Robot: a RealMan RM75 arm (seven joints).
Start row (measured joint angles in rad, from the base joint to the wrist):
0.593 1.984 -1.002 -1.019 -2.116 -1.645 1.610
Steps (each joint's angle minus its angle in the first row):
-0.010 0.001 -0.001 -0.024 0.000 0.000 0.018
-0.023 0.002 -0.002 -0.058 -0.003 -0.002 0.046
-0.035 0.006 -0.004 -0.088 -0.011 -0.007 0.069
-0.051 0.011 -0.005 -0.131 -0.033 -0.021 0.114
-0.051 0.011 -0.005 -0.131 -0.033 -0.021 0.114
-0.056 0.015 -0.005 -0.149 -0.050 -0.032 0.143
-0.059 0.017 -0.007 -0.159 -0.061 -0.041 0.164
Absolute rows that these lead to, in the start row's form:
0.583 1.985 -1.003 -1.043 -2.116 -1.645 1.628
0.570 1.986 -1.004 -1.077 -2.119 -1.647 1.656
0.558 1.990 -1.006 -1.107 -2.127 -1.652 1.679
0.542 1.995 -1.007 -1.150 -2.149 -1.666 1.724
0.542 1.995 -1.007 -1.150 -2.149 -1.666 1.724
0.537 1.999 -1.007 -1.168 -2.166 -1.677 1.753
0.534 2.001 -1.009 -1.178 -2.177 -1.686 1.774

